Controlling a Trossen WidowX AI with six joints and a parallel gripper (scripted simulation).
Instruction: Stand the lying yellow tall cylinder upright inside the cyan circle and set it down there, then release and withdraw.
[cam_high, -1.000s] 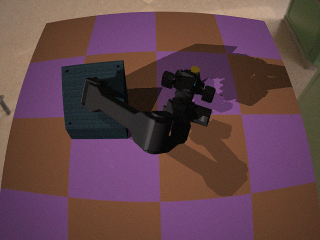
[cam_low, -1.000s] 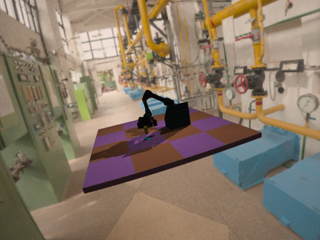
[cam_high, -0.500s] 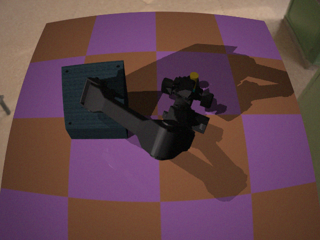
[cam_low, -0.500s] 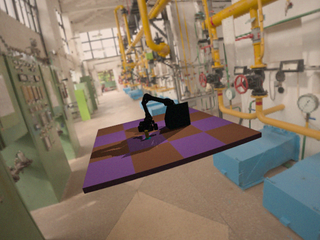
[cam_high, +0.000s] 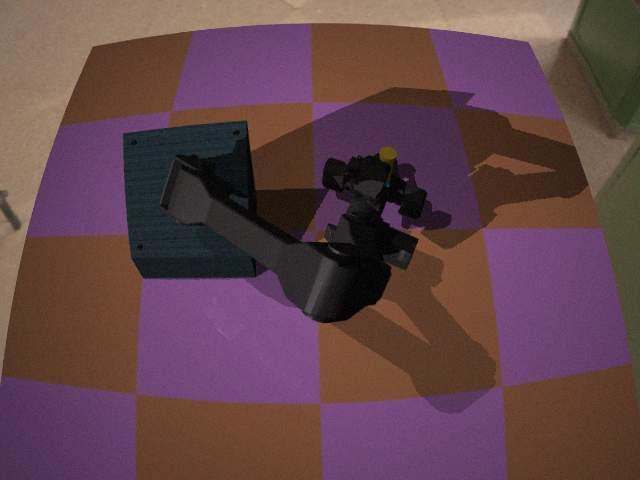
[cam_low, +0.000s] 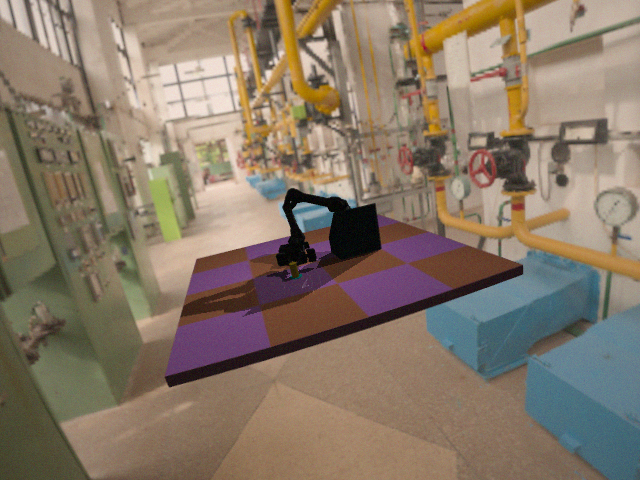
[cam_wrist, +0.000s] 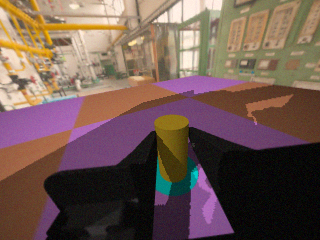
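Right now my gripper tip is 2 cm above the yellow tall cylinder. From my gripper tip the other things lie so: cyan circle 6 cm below.
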